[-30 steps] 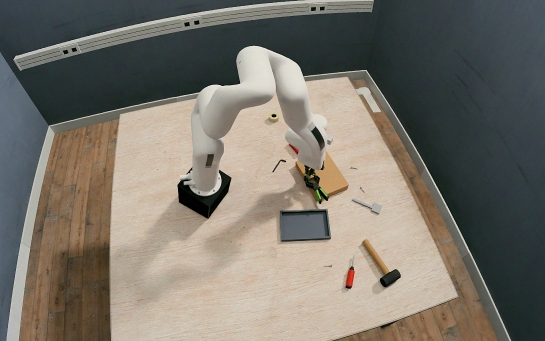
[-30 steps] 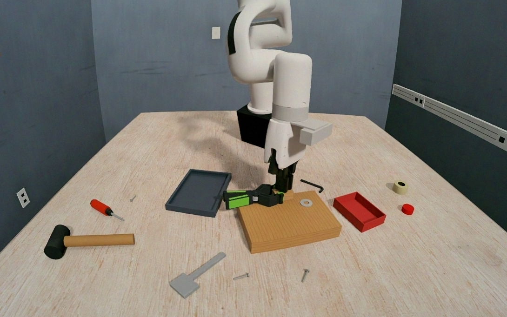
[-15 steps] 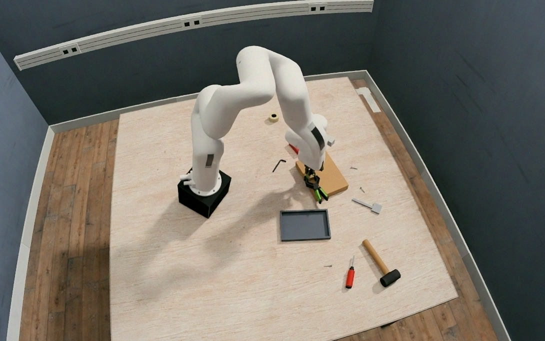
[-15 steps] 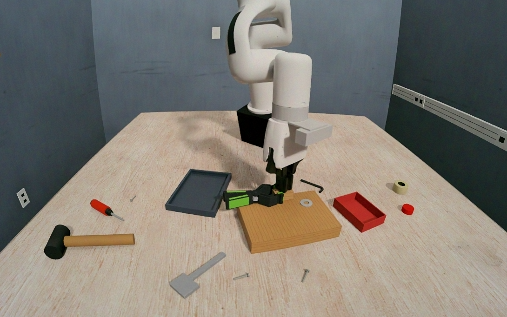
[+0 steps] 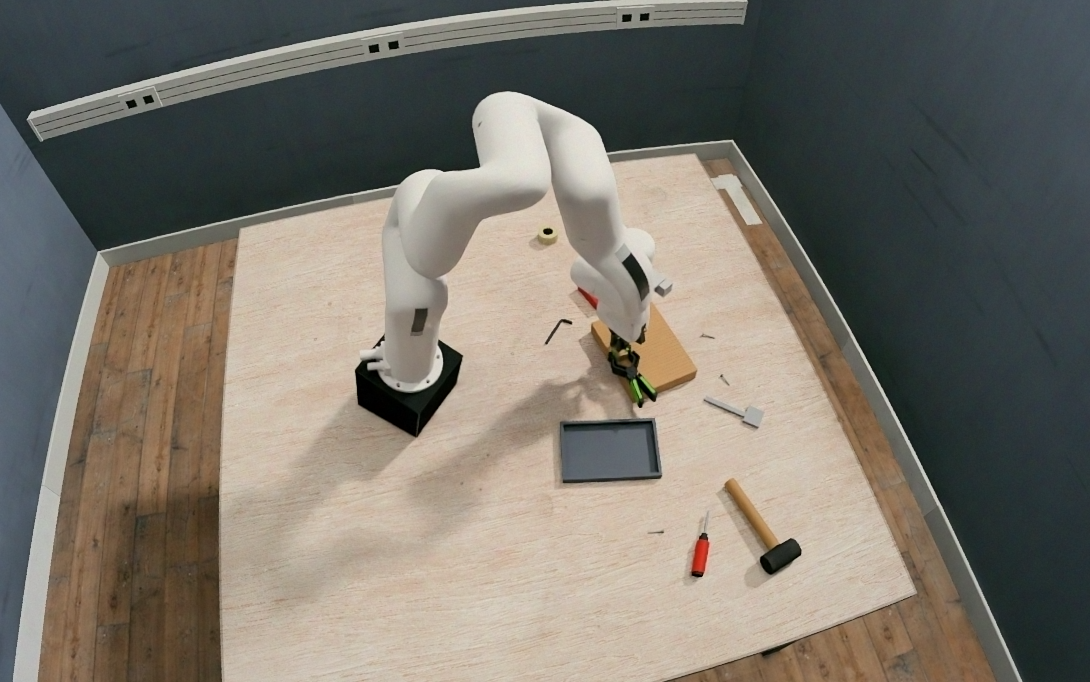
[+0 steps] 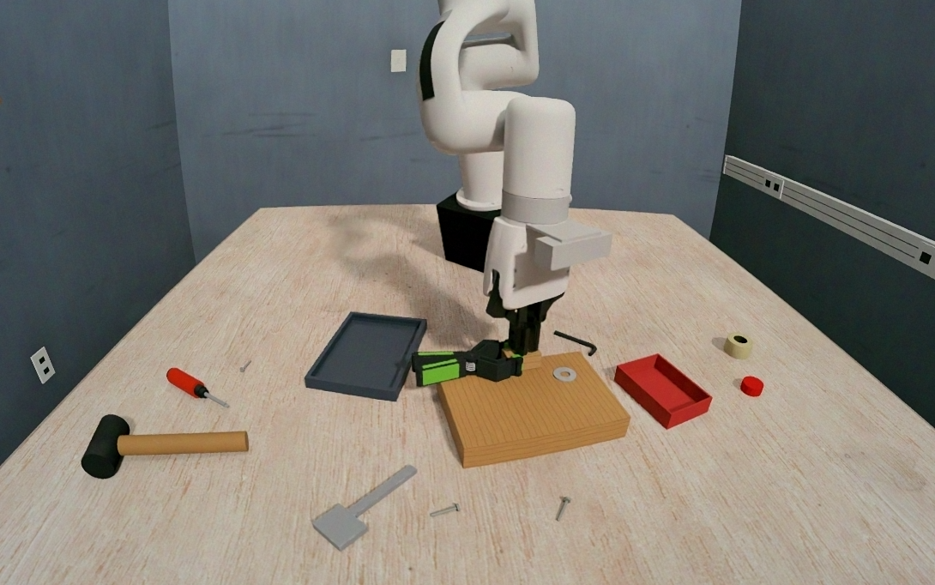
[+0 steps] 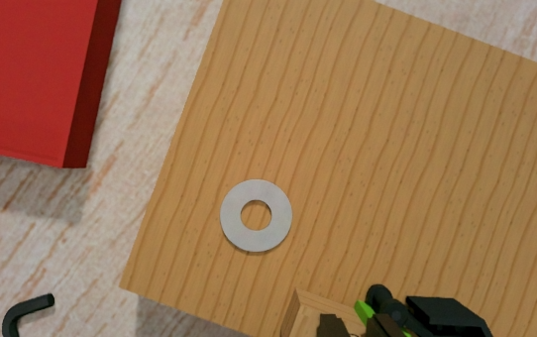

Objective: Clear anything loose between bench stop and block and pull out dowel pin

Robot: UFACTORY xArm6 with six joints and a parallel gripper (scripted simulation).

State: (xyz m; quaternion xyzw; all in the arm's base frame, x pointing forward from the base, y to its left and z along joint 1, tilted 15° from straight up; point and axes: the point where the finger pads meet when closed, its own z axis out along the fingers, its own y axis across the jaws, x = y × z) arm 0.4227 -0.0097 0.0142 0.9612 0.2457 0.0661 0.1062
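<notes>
The dowel pin is 20 mm below my hand. Round my hand: small wooden block: 40 mm below; hex key: 120 mm to the left, 90 mm behind, 80 mm below; washer: 50 mm to the left, 50 mm below, 20 mm ahead.
</notes>
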